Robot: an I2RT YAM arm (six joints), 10 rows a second.
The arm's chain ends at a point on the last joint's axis. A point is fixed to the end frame.
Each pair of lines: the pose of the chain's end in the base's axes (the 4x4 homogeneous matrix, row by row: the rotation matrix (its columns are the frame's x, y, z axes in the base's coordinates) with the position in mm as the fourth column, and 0 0 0 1 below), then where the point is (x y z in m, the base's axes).
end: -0.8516 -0.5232 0.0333 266.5; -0.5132 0.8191 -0.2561 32.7; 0.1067 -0.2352 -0.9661 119.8; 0 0 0 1
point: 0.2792 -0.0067 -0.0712
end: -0.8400 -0.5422 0.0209 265.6; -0.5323 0.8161 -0.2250 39.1; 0.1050 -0.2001 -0.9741 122.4; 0 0 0 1
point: 0.2757 0.0060 -0.0699
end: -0.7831 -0.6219 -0.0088 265.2; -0.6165 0.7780 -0.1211 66.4; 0.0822 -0.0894 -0.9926 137.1; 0 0 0 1
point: 0.2684 0.0542 -0.0579
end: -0.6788 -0.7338 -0.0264 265.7; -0.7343 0.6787 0.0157 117.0; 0.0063 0.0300 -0.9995 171.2; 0 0 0 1
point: 0.2636 0.1322 -0.0236
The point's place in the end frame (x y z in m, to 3 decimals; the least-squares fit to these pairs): -0.011 0.006 0.195
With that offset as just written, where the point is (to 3 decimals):
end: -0.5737 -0.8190 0.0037 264.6; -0.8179 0.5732 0.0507 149.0; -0.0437 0.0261 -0.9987 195.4; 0 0 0 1
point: 0.267 0.171 0.001
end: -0.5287 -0.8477 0.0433 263.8; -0.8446 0.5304 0.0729 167.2; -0.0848 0.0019 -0.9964 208.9; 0 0 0 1
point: 0.273 0.194 0.016
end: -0.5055 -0.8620 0.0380 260.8; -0.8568 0.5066 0.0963 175.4; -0.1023 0.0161 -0.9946 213.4; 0 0 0 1
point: 0.269 0.207 0.021
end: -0.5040 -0.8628 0.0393 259.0; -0.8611 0.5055 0.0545 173.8; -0.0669 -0.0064 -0.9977 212.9; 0 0 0 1
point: 0.267 0.197 0.019
